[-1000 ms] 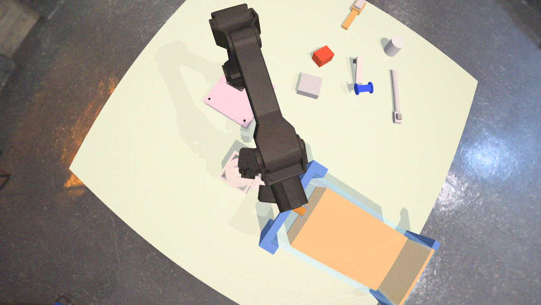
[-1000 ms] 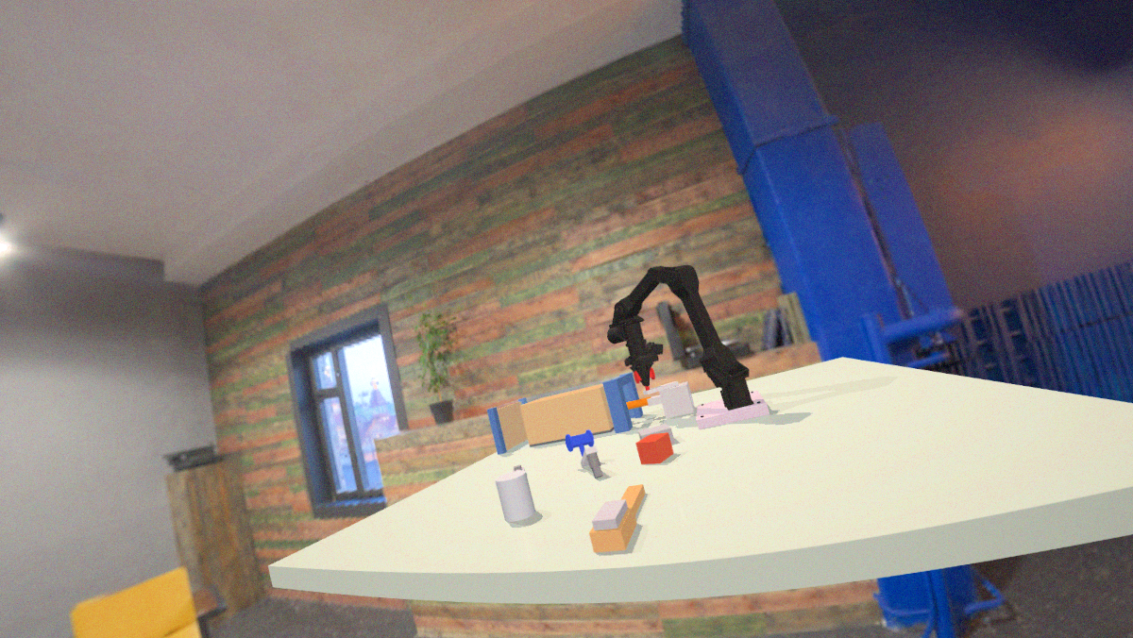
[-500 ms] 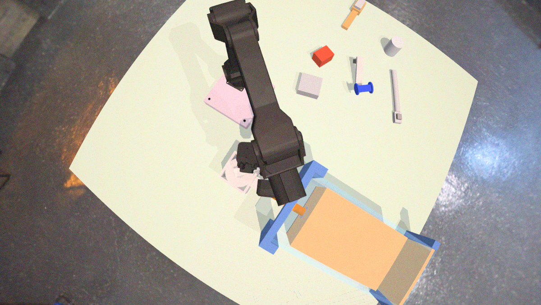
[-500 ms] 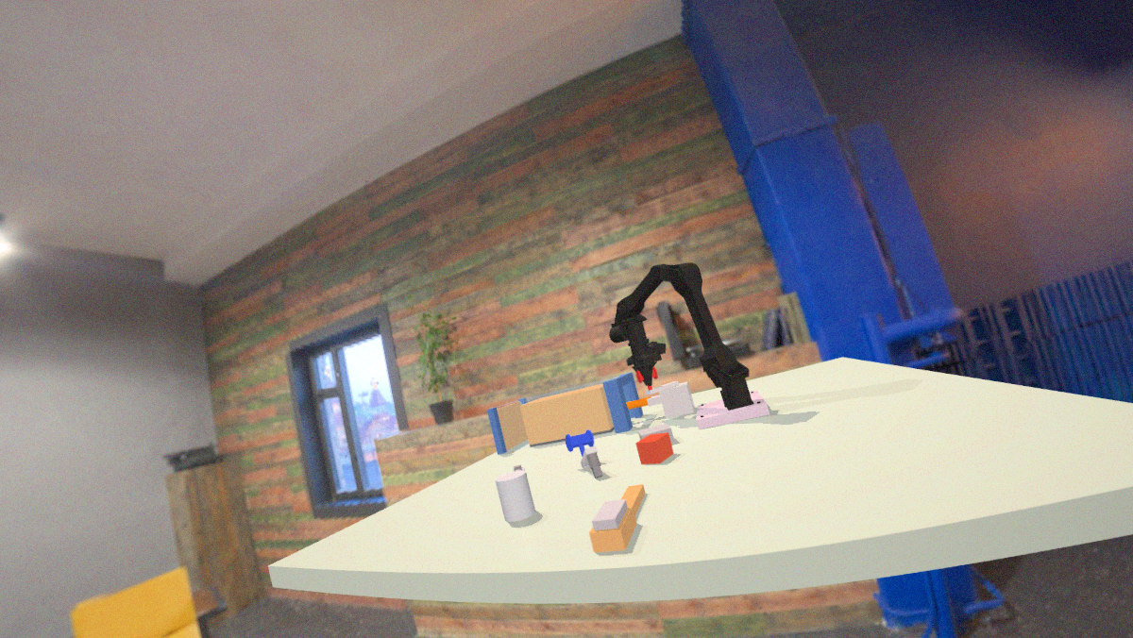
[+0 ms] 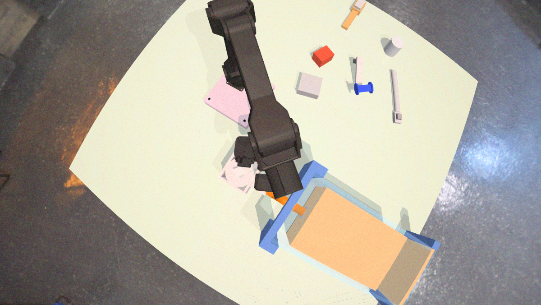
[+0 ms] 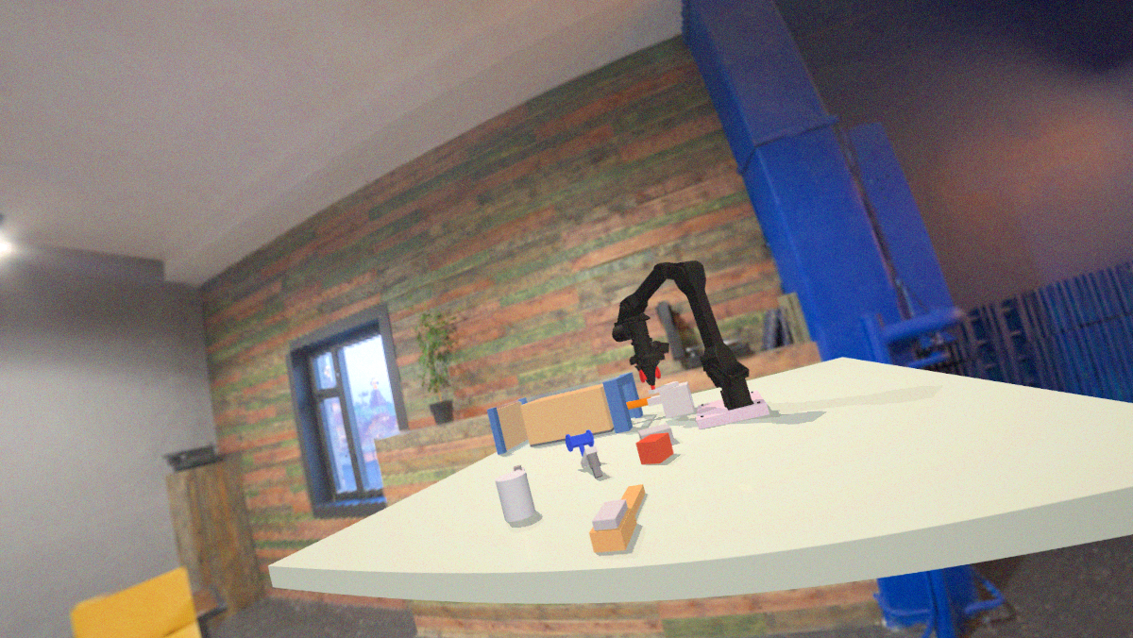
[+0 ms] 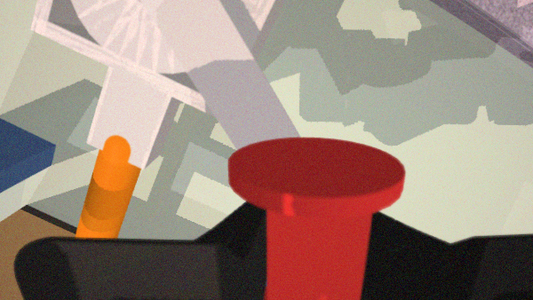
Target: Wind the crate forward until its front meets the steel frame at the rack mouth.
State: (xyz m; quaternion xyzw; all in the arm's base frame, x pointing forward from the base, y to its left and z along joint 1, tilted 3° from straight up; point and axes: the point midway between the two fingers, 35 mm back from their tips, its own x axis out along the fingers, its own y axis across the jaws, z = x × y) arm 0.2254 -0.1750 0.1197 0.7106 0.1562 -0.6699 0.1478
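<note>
Right now the crank handle with red knob is 2 cm behind my gripper tip, 3 cm to the right of it and 1 cm below it. Round my gripper tip: grey block 2 cm behind, 28 cm to the left, 10 cm below; then blue steel frame 10 cm ahead, 9 cm to the right, 1 cm below; then grey winch 7 cm behind, 9 cm to the right, 8 cm below.
</note>
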